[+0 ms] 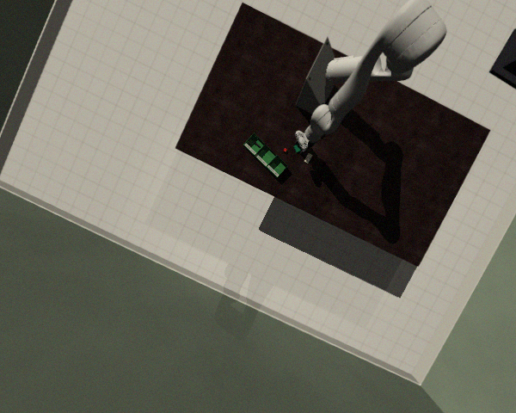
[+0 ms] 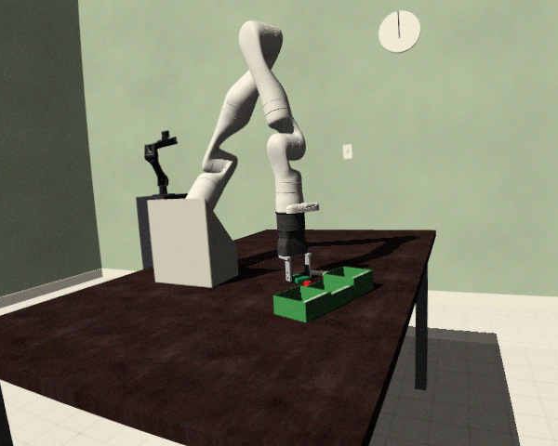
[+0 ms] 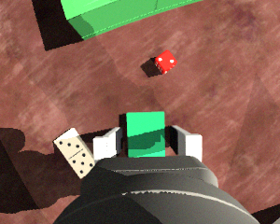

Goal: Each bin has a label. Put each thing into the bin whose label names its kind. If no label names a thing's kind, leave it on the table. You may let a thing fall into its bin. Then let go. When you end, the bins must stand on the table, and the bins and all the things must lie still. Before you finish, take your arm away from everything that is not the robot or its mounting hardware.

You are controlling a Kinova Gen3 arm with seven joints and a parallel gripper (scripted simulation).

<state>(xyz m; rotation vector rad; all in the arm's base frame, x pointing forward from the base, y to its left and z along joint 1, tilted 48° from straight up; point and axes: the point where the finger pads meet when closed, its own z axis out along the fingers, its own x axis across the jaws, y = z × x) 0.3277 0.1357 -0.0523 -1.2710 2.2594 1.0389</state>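
Now: the teal block 20 mm below my hand. Round my hand: white dotted tile: 30 mm ahead, 70 mm to the left, 20 mm below; three-compartment green bin row: 140 mm ahead, 140 mm to the right; red die: 50 mm ahead, 60 mm to the right, 10 mm below.
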